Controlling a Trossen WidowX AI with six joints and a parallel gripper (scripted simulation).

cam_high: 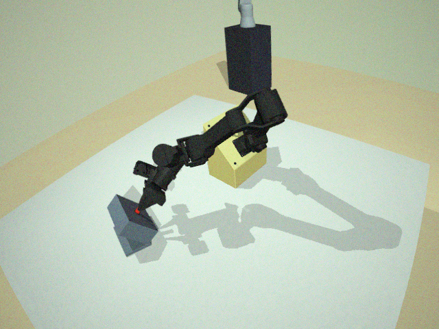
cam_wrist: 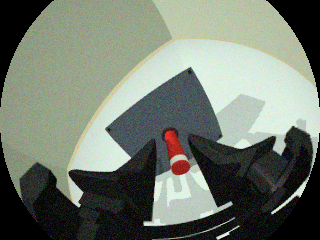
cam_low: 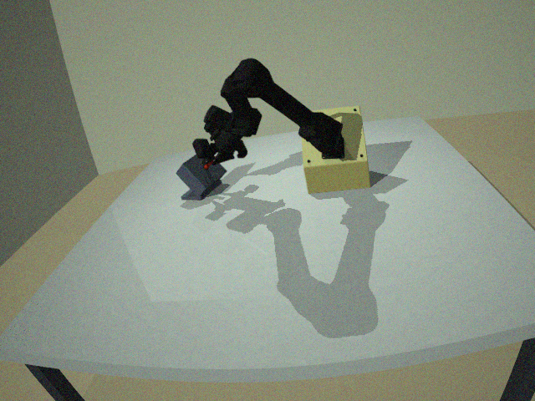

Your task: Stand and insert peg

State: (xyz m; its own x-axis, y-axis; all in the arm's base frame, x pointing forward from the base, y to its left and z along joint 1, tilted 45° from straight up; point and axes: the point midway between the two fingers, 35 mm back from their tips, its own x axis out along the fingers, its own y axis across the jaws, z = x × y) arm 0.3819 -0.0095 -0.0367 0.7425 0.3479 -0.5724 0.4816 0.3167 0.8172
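Now: the red peg 1 cm behind my gripper tip and 1 cm above it. Round my gripper tip: grey sloped panel (3 cm ahead, 1 cm to the right, 3 cm below).
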